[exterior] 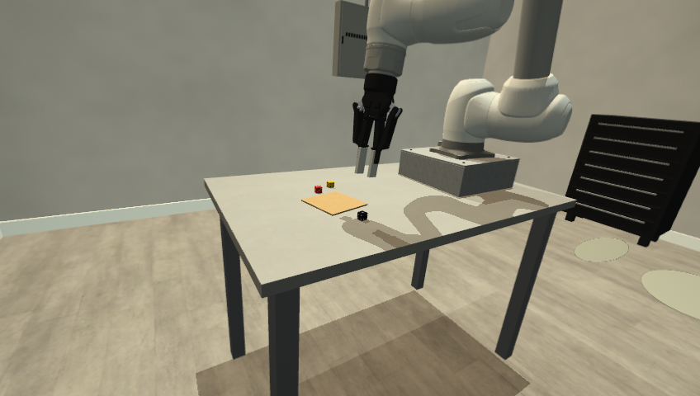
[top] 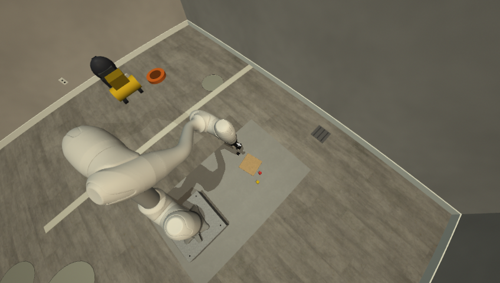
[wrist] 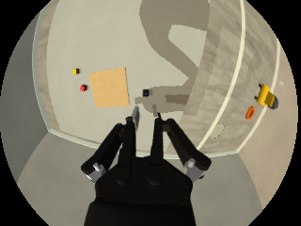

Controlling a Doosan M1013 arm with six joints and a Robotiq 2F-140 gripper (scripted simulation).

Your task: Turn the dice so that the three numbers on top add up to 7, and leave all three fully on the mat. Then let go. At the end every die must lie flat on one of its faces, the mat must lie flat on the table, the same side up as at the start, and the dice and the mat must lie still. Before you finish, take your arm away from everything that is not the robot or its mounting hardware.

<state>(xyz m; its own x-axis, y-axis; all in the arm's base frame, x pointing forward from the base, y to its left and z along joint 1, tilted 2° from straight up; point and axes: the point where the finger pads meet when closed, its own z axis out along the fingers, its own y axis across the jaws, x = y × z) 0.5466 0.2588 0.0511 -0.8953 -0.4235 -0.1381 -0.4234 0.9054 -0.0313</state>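
Right now my hand is 140 mm above the small white die. The rest, counted from my hand: tan mat (150 mm below, 130 mm to the right, 30 mm ahead); yellow die (280 mm to the right, 140 mm below, 10 mm behind); red die (240 mm to the right, 140 mm below, 40 mm ahead).
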